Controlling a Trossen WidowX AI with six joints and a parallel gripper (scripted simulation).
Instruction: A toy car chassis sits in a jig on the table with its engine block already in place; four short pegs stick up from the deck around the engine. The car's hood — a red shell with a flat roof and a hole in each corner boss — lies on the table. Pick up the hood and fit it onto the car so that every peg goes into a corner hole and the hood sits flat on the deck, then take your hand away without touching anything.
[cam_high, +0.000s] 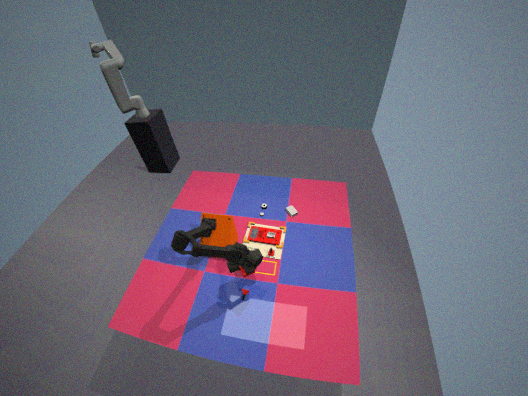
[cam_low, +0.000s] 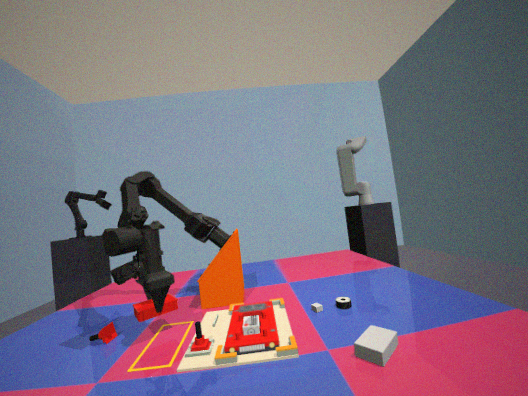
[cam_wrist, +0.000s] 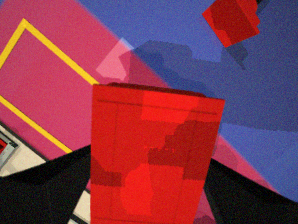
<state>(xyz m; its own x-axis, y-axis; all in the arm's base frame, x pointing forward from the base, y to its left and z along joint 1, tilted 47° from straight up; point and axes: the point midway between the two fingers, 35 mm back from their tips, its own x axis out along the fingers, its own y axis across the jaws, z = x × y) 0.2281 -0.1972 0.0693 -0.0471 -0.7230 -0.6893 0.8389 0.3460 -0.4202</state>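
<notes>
My gripper tip is now 250 mm to the right of the grey engine block, 110 mm short of it and 40 mm above it. Round my gripper tip: red hood 10 mm above; then black tyre 490 mm to the left, 50 mm below, 30 mm ahead.
</notes>
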